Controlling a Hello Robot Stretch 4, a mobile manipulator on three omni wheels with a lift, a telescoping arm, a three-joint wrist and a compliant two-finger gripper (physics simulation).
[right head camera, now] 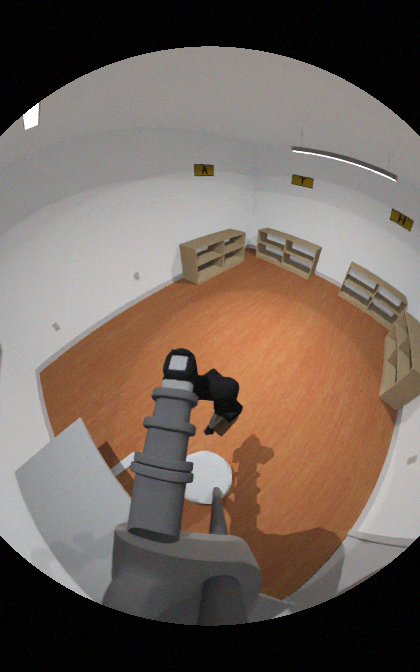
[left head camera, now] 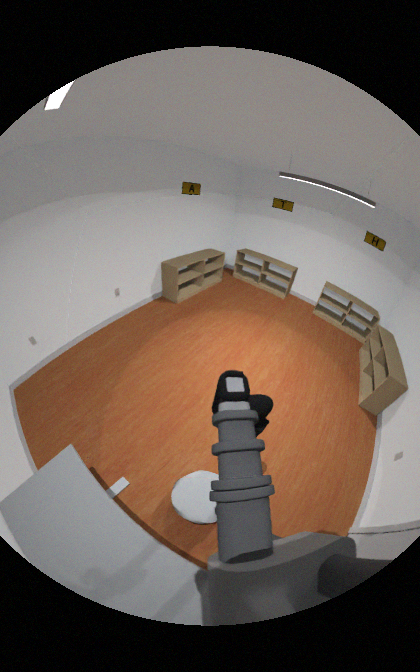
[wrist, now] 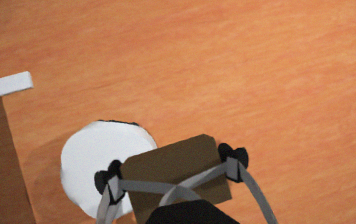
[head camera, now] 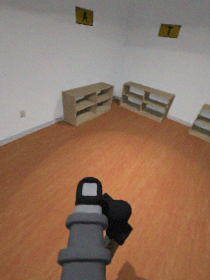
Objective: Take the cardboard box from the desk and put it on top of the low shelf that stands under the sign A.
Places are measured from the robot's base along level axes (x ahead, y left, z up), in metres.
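Pixels of known places: gripper, fingertip midpoint: (wrist: pixel 172 164) (head camera: pixel 107 245).
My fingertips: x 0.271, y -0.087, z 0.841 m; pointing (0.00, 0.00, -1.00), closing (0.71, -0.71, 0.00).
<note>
Behind a point stands the place of what it marks.
The brown cardboard box (head camera: pixel 114 246) @[x 0.257, y -0.109, z 0.887 m] (right head camera: pixel 226 426) (wrist: pixel 172 157) @[x 0.284, y -0.076, z 0.887 m] is held between the two fingertips of my gripper (wrist: pixel 172 164) @[x 0.271, y -0.087, z 0.841 m], one black pad at each side of it. The gripper is shut on the box, over the floor beside the desk. The desk (left head camera: pixel 75 515) (right head camera: pixel 65 480) is grey and stands at the lower left in both side head views. The low wooden shelf (head camera: pixel 70 108) @[x 2.568, y 0.481, z 0.322 m] (left head camera: pixel 170 281) (right head camera: pixel 190 264) stands across the room against the left wall, under the yellow sign A (head camera: pixel 84 16) @[x 3.190, y 0.294, z 1.729 m] (left head camera: pixel 191 188) (right head camera: pixel 204 170).
Another low shelf (left head camera: pixel 291 282) (right head camera: pixel 315 262) stands right of it under the sign T (head camera: pixel 169 31) @[x 3.622, y -1.395, z 1.716 m] (left head camera: pixel 283 204) (right head camera: pixel 302 181). More shelves stand along the right. A white desk foot (left head camera: pixel 119 487) (wrist: pixel 16 83) sticks out over the floor. A white round disc (left head camera: pixel 195 497) (right head camera: pixel 210 475) (wrist: pixel 100 160) @[x 0.017, y 0.048, z 0.187 m] lies below the arm.
</note>
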